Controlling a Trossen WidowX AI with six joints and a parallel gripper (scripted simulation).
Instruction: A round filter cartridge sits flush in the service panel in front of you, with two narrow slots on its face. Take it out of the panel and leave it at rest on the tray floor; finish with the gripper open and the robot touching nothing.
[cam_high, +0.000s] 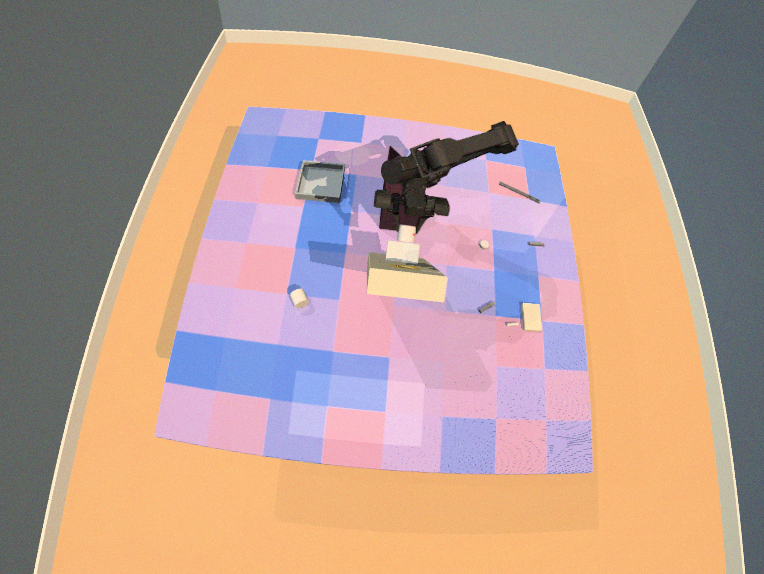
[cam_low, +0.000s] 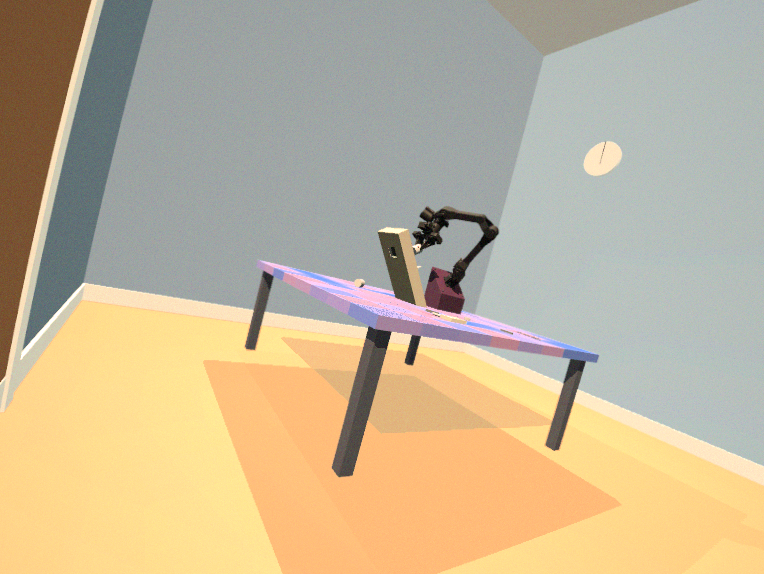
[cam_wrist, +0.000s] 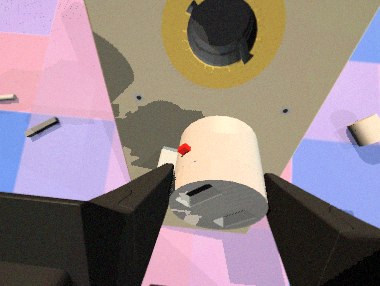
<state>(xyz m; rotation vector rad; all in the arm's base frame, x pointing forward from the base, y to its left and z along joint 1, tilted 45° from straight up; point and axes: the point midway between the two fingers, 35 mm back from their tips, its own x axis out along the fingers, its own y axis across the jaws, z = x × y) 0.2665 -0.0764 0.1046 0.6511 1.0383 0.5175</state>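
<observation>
The grey tray is 31 cm behind my gripper tip, 31 cm to the right of it and 26 cm below it. The rest, counted from my gripper tip: round filter cartridge right at my gripper tip; cream service panel 6 cm ahead, 1 cm to the left, 10 cm below; cream block 5 cm ahead, 46 cm to the left, 26 cm below.
</observation>
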